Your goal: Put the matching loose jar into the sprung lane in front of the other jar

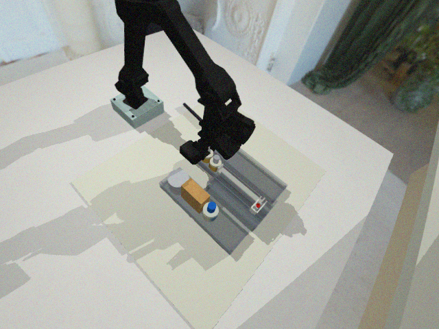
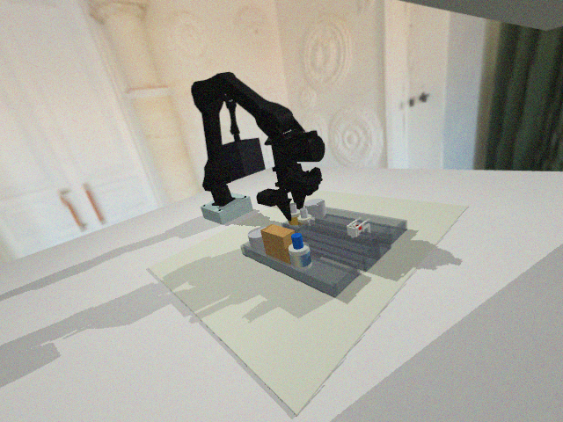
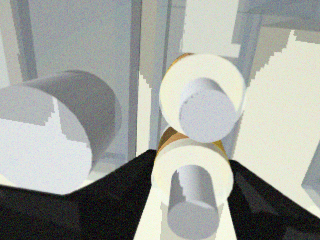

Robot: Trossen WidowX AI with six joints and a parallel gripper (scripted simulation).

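Now: the grey sprung lane 13 cm ahead of my gripper tip, 5 cm to the right of it and 2 cm below it. From my gripper tip the other things lie so: blue-capped jar (11 cm ahead, 15 cm to the right, 1 cm above); then orange-brown box (5 cm ahead, 14 cm to the right); then white pusher plate (14 cm ahead, 6 cm to the right, 1 cm above).
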